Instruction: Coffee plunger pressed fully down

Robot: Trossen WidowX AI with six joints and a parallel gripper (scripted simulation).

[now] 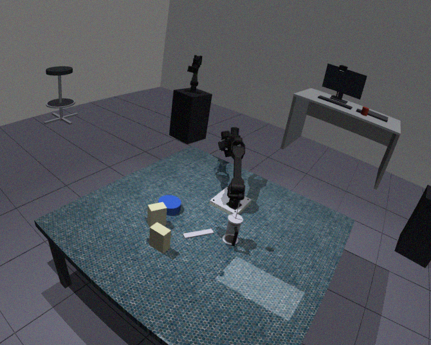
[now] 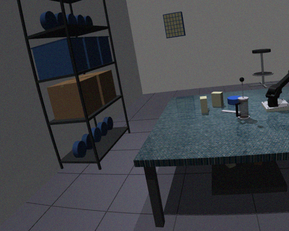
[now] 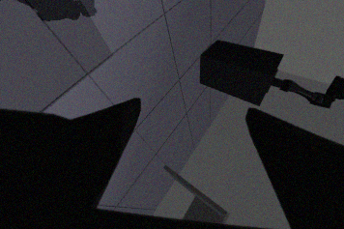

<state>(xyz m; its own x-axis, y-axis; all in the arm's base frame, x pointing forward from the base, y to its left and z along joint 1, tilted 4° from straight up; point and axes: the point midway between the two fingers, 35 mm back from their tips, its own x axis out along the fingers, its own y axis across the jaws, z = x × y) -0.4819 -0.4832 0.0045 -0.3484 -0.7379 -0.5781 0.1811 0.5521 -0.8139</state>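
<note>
My gripper tip is 720 mm short of the coffee press, 680 mm to the right of it and 70 mm below it.
</note>
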